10 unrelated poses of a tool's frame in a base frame.
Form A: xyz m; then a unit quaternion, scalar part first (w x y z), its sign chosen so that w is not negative.
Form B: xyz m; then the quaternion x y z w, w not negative. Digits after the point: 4 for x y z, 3 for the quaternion.
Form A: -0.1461 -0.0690 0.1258 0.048 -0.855 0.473 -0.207
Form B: -0.1461 -0.0690 0.1258 -0.855 0.473 -0.207 0.048
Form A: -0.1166 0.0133 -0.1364 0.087 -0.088 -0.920 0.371
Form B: -0.1166 0.0133 -0.1364 -0.088 -0.920 0.371 0.087
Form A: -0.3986 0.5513 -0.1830 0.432 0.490 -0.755 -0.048
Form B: -0.3986 0.5513 -0.1830 0.490 -0.755 -0.048 0.432
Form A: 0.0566 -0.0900 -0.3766 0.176 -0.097 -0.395 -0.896
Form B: 0.0566 -0.0900 -0.3766 -0.097 -0.395 -0.896 0.176
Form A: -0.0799 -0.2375 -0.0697 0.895 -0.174 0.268 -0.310
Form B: -0.0799 -0.2375 -0.0697 -0.174 0.268 -0.310 0.895
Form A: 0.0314 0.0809 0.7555 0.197 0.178 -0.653 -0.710
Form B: 0.0314 0.0809 0.7555 0.178 -0.653 -0.710 0.197
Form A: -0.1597 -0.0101 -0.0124 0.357 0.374 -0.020 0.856
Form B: -0.1597 -0.0101 -0.0124 0.374 -0.020 0.856 0.357
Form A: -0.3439 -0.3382 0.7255 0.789 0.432 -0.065 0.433
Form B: -0.3439 -0.3382 0.7255 0.432 -0.065 0.433 0.789
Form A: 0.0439 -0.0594 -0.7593 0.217 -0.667 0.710 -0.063
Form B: 0.0439 -0.0594 -0.7593 -0.667 0.710 -0.063 0.217
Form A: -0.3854 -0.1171 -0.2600 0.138 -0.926 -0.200 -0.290
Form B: -0.3854 -0.1171 -0.2600 -0.926 -0.200 -0.290 0.138
